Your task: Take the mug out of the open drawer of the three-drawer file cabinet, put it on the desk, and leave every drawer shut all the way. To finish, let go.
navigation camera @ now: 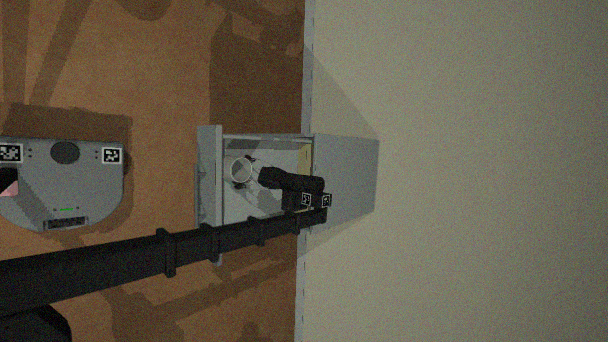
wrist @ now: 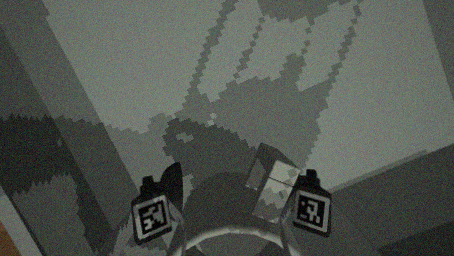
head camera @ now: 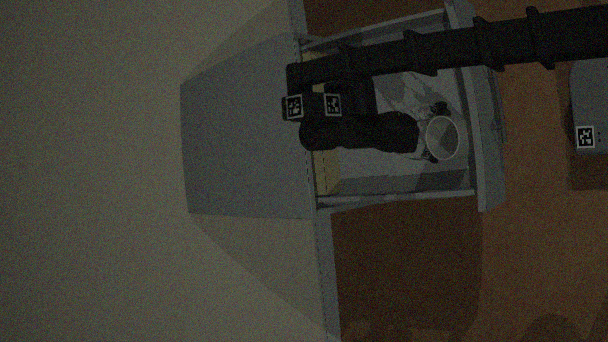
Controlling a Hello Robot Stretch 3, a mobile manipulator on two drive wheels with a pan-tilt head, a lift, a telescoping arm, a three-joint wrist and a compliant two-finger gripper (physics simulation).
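Observation:
The pale round mug (head camera: 442,138) (navigation camera: 241,171) (wrist: 232,242) stands inside the open drawer near its front panel (head camera: 492,175) (navigation camera: 209,150). In the wrist view its handle (wrist: 275,192) sits beside the right fingertip. My gripper (head camera: 434,132) (navigation camera: 244,172) (wrist: 229,177) is down in the drawer, shut on the mug, with one fingertip against each side. No lift of the mug shows. The drawer sticks out of the grey file cabinet (head camera: 245,150) (navigation camera: 347,170). The other drawers are hidden below it. I cannot tell for certain where the desk is.
My dark arm (head camera: 510,45) (navigation camera: 135,250) crosses above one side of the drawer. My grey base (head camera: 589,100) (navigation camera: 70,175) is on the brown floor (head camera: 535,240) (navigation camera: 160,100), beyond the drawer front. A wide pale surface (head camera: 100,175) (navigation camera: 475,175) lies behind and around the cabinet.

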